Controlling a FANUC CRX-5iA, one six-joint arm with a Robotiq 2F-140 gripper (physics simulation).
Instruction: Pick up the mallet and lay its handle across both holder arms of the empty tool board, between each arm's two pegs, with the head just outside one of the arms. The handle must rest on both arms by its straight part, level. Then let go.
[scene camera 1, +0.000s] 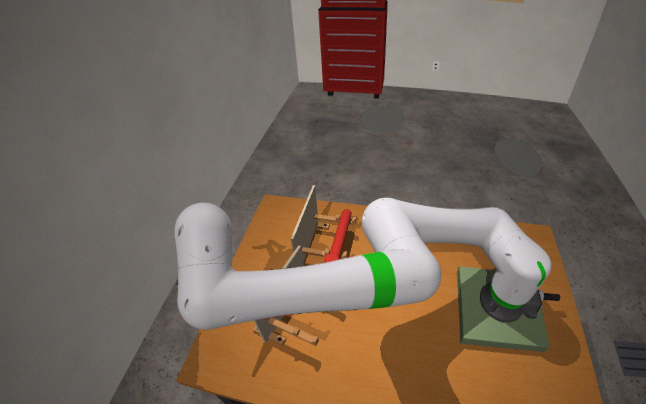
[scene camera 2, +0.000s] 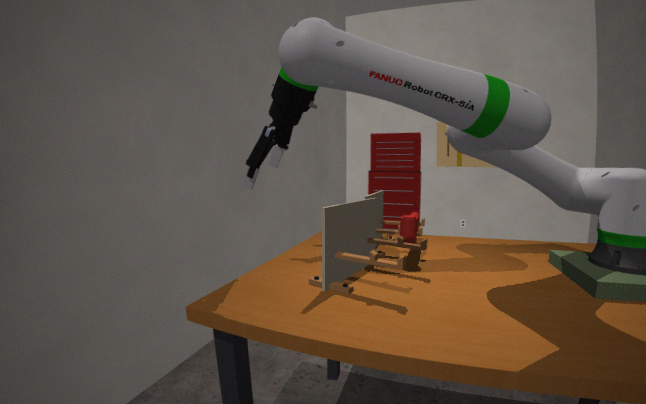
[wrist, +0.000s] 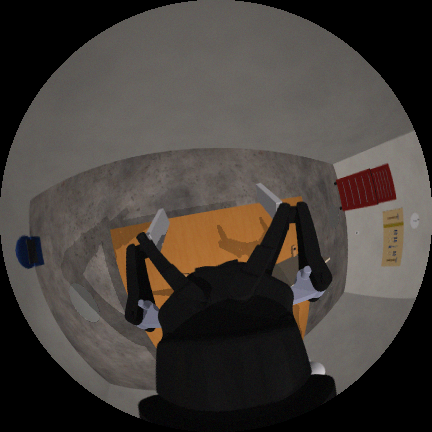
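The red mallet (scene camera 1: 340, 237) (scene camera 2: 409, 229) lies across the holder arms of the far tool board (scene camera 1: 307, 224), its head at the end toward the near board. The near tool board (scene camera 1: 296, 259) (scene camera 2: 347, 245) carries no tool; its wooden holder arms (scene camera 1: 299, 330) (scene camera 2: 385, 260) point toward the robot base. The robot's forearm hides part of this board in scene camera 1. My gripper (scene camera 2: 263, 170) (wrist: 210, 203) is open and empty, tilted downward, high on the wall side behind the boards and apart from the mallet. It is hidden by the arm in scene camera 1.
Both boards stand on the wooden table (scene camera 1: 360, 370) (scene camera 2: 425, 330) (wrist: 195, 235). The green base plate (scene camera 1: 475, 332) (scene camera 2: 580, 280) carries the robot on the opposite side. A grey wall rises beyond the gripper. A red tool cabinet (scene camera 1: 354, 50) (scene camera 2: 395, 155) (wrist: 366, 188) stands far back.
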